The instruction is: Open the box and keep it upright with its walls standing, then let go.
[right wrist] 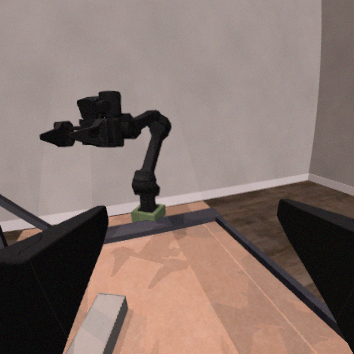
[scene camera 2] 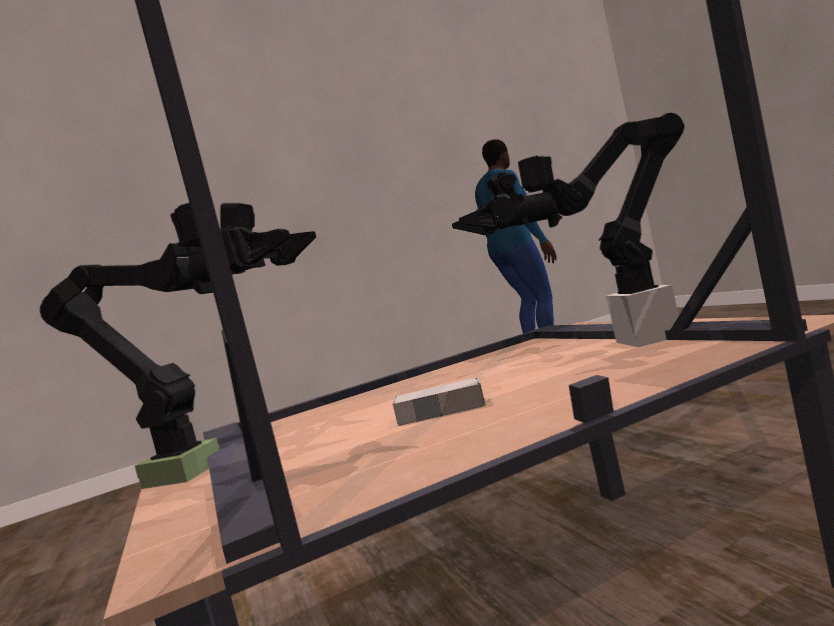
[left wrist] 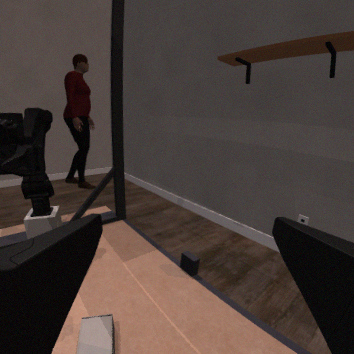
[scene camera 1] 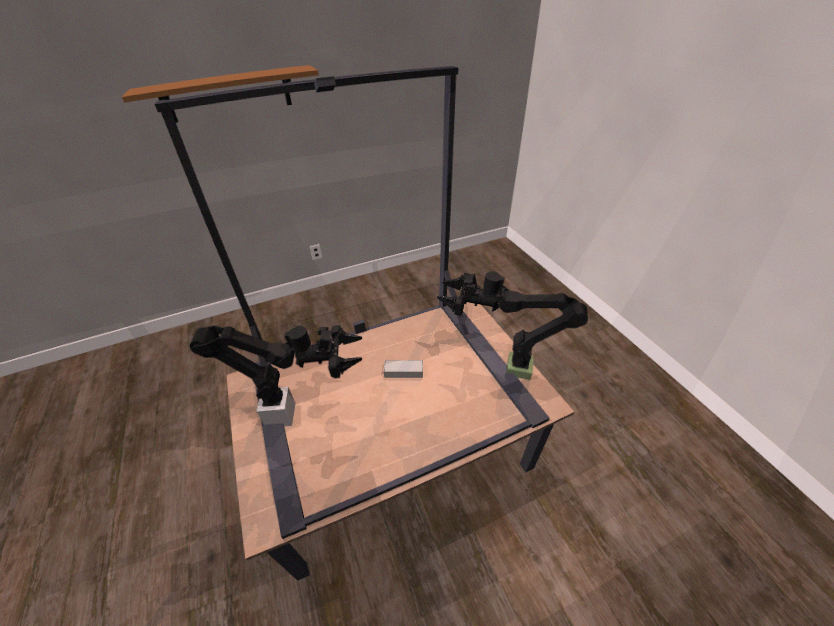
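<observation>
A small, low, grey-white box lies flat near the middle of the wooden table. Its top looks closed, and no walls or flaps stand up. Its near end is cut off in both wrist views. My left gripper is open and empty, high above the table, well apart from the box. My right gripper is open and empty, also raised, to the left of the box in scene camera 1 and not touching it.
A dark frame post and another post rise at the table's sides. A small dark block sits on the frame rail. A person stands beyond the table.
</observation>
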